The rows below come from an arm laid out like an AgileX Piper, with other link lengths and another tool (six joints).
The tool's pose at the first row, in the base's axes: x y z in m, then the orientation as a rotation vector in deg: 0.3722, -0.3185, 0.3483, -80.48, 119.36, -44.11
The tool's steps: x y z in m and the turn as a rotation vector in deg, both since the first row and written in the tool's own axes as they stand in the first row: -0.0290, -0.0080, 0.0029, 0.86, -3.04, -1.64; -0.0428, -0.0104, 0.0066, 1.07, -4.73, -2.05; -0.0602, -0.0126, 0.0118, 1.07, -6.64, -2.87; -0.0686, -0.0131, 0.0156, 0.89, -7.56, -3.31; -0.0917, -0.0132, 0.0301, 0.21, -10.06, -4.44; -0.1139, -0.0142, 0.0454, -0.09, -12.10, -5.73; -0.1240, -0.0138, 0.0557, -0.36, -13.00, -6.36; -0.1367, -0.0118, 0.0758, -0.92, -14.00, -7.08; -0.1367, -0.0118, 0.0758, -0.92, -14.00, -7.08
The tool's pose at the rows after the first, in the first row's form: 0.3891, -0.2943, 0.3546, -82.18, 115.58, -42.97; 0.3978, -0.2827, 0.3550, -82.66, 113.93, -41.89; 0.4087, -0.2680, 0.3545, -83.70, 112.01, -40.60; 0.4144, -0.2609, 0.3530, -84.34, 111.17, -39.82; 0.4322, -0.2418, 0.3450, -86.05, 109.02, -37.52; 0.4507, -0.2239, 0.3370, -87.67, 106.87, -36.02; 0.4609, -0.2161, 0.3303, -88.51, 105.96, -35.25; 0.4776, -0.2071, 0.3159, -89.59, 105.09, -34.16; 0.4776, -0.2071, 0.3159, -89.59, 105.09, -34.16
